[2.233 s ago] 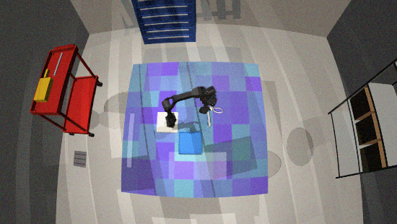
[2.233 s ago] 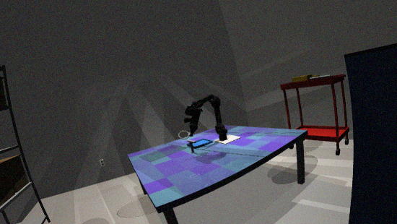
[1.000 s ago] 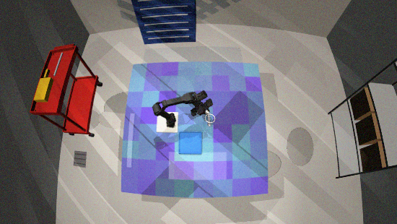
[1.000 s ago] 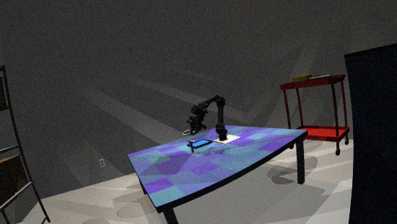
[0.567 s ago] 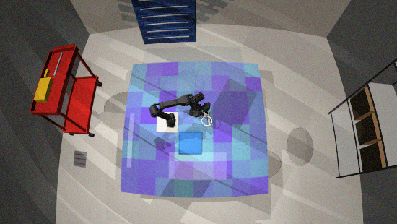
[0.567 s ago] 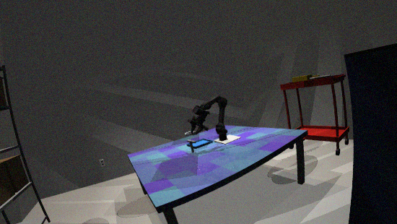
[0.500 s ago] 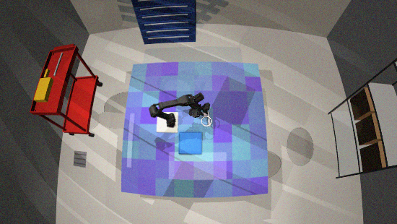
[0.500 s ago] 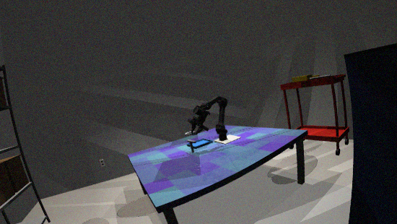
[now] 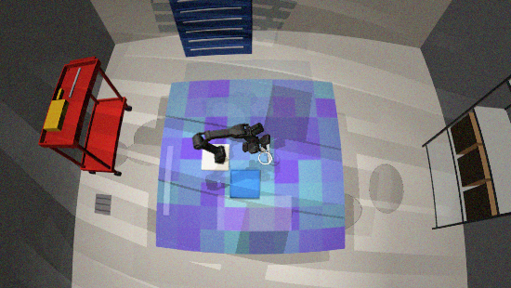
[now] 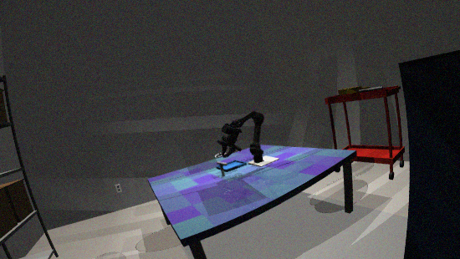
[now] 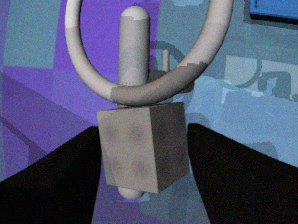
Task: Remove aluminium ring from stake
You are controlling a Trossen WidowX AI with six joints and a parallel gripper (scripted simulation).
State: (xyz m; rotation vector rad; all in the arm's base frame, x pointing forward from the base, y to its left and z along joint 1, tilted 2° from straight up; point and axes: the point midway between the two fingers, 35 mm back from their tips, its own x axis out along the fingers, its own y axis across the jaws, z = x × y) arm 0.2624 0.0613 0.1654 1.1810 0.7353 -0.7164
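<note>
My gripper tip is now 40 mm to the left of the aluminium ring, 10 mm below it and 10 mm short of it. Also, from my gripper tip: blue tray: 200 mm to the right, 140 mm below, 90 mm behind.
</note>
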